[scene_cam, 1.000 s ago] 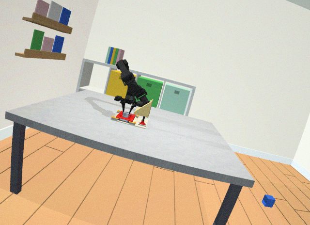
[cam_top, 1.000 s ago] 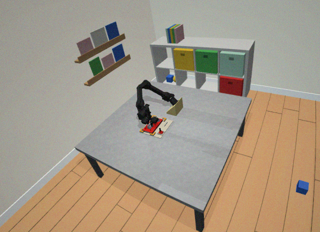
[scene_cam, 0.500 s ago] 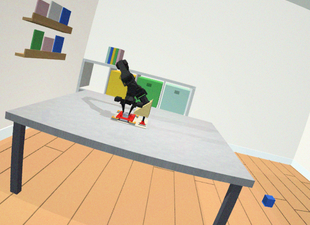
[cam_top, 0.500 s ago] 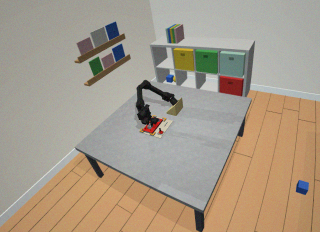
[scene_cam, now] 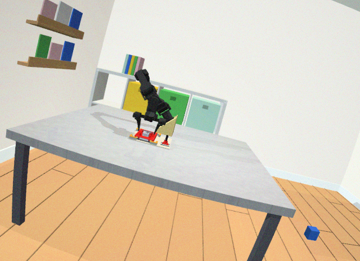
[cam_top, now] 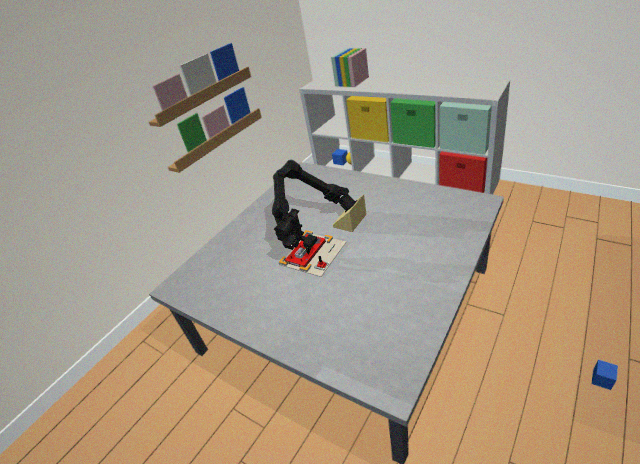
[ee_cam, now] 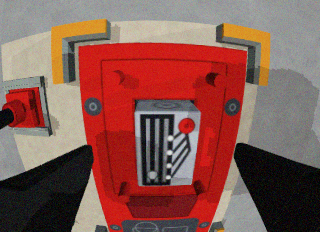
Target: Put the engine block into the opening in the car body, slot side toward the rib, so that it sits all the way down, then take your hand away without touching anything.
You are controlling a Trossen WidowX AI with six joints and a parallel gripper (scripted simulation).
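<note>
Now: the engine block 20 mm below my gripper tip. Round my gripper tip: beige base plate (40 mm behind, 20 mm to the left, 30 mm below).
</note>
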